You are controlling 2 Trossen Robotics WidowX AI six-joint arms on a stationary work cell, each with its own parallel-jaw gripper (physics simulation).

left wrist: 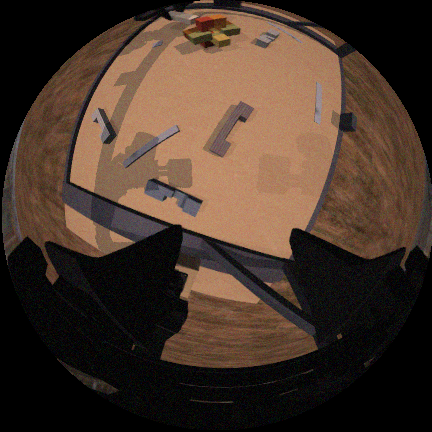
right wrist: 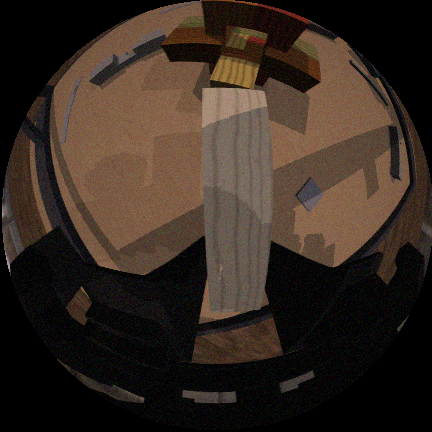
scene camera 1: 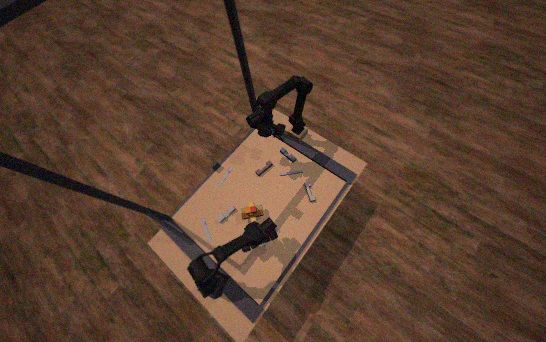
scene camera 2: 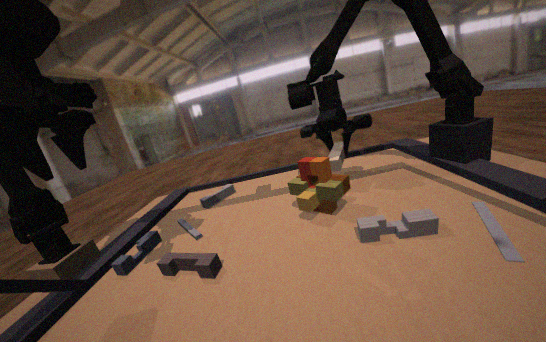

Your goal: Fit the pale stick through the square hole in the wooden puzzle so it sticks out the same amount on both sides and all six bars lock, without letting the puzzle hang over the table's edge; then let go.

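Places are measured from the left arm's base along level axes (x right, y ahead, z up), in millimetres.
Pixels of known places: left gripper, between the fingertips: (left wrist: 238,233) (scene camera 2: 68,173); right gripper, between the fingertips: (right wrist: 231,242); left arm's base, origin of its link: (left wrist: 171,278) (scene camera 1: 297,129) (scene camera 2: 60,254); right arm's base, origin of its link: (scene camera 1: 210,284) (scene camera 2: 459,121).
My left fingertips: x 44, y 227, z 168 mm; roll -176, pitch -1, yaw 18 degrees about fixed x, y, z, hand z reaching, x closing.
Note:
For each thing: its top centre in the pictures, then the offset to it from my left fingertips. "pt": a spot on its surface instead.
- puzzle, centre of its top: (right wrist: 251,26) (scene camera 2: 312,181) (left wrist: 214,29) dx -158, dy +367, dz -157 mm
- pale stick, centre of its top: (right wrist: 240,222) (scene camera 2: 336,147) dx -288, dy +453, dz -128 mm
- yellow bar, centre of its top: (right wrist: 246,41) (scene camera 2: 317,185) (left wrist: 211,30) dx -169, dy +377, dz -172 mm
- grey notched bar, centre of its top: (right wrist: 121,50) (scene camera 2: 395,218) (left wrist: 269,34) (scene camera 1: 225,213) dx -41, dy +482, dz -203 mm
- brown notched bar, centre of its top: (left wrist: 231,126) (scene camera 2: 185,258) (scene camera 1: 263,167) dx -29, dy +112, dz -203 mm
- blue-grey notched bar, centre of its top: (left wrist: 170,197) (scene camera 2: 135,246) (scene camera 1: 288,153) dx -94, dy -57, dz -203 mm
- dark raised rim, a spot on its surface: (left wrist: 330,180) pt dx +244, dy +118, dz -232 mm
The puzzle (scene camera 1: 252,212) (scene camera 2: 331,189) (left wrist: 200,37) (right wrist: 192,49), of red, orange, olive, yellow and brown bars, stands on the table. My right gripper (scene camera 2: 338,149) (right wrist: 231,242) is shut on the pale stick (scene camera 2: 336,159) (right wrist: 237,170) and holds it above the table, behind the puzzle in scene camera 2. In the right wrist view the stick's far end points at the puzzle, just below the yellow bar (right wrist: 236,72) and the square opening above it; whether they touch is unclear. My left gripper (scene camera 2: 66,172) (left wrist: 238,233) is open and empty, raised, far from the puzzle.
A grey notched bar (scene camera 1: 227,214) (scene camera 2: 422,223) lies near the puzzle. A brown notched bar (scene camera 2: 210,262) (left wrist: 220,146), a blue-grey notched bar (scene camera 1: 288,154) (left wrist: 191,205) and thin strips (scene camera 2: 495,232) (left wrist: 151,146) lie farther off. A dark raised rim (left wrist: 330,180) borders the table.

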